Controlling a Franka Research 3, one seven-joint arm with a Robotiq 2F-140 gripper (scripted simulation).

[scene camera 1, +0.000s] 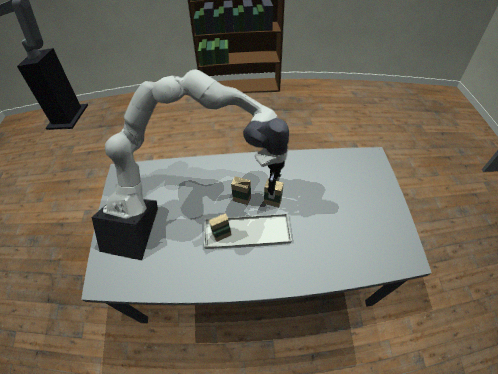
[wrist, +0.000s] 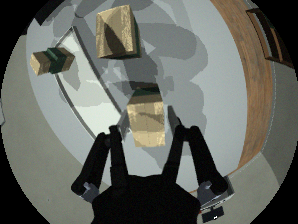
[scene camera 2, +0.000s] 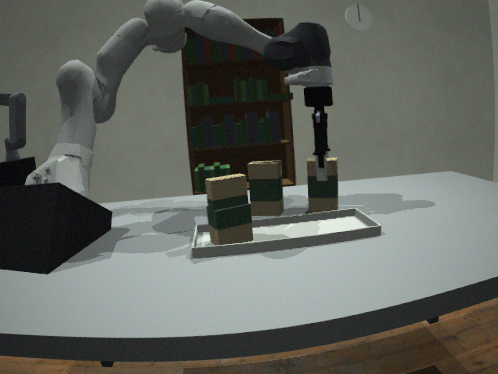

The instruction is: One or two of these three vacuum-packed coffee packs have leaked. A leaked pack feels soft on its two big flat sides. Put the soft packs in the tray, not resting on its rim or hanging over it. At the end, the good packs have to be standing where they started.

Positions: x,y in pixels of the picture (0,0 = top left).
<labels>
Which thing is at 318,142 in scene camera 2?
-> My gripper.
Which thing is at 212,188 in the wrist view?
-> My gripper.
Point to a tray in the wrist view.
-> At 92,106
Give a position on a tray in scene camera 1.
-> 257,230
</labels>
